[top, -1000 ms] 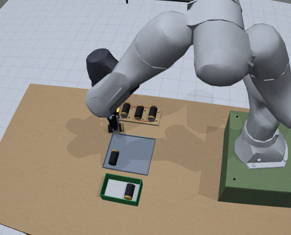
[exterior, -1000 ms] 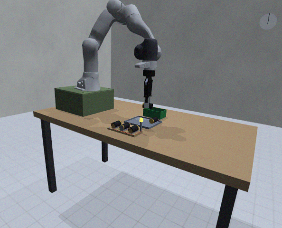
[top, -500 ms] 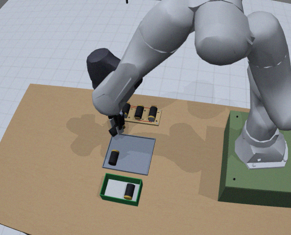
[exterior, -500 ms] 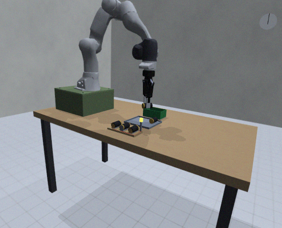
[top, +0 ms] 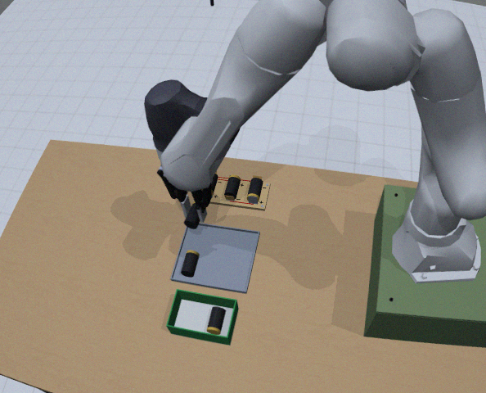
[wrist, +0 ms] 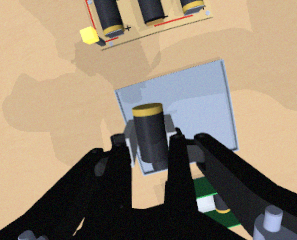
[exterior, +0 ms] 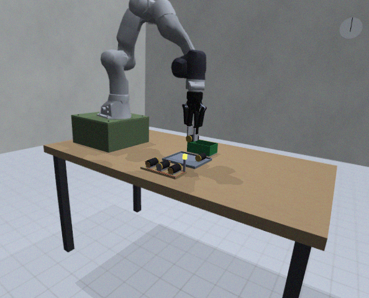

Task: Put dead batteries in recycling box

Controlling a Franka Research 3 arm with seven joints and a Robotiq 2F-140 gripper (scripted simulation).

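Right now the green recycling box is 70 mm behind my hand, 220 mm to the left of it and 140 mm below it. Round my hand: bulb 50 mm ahead, 130 mm to the right, 80 mm below; grey bulb post 50 mm ahead, 130 mm to the right, 120 mm below; tray 50 mm behind, 40 mm to the left, 150 mm below.
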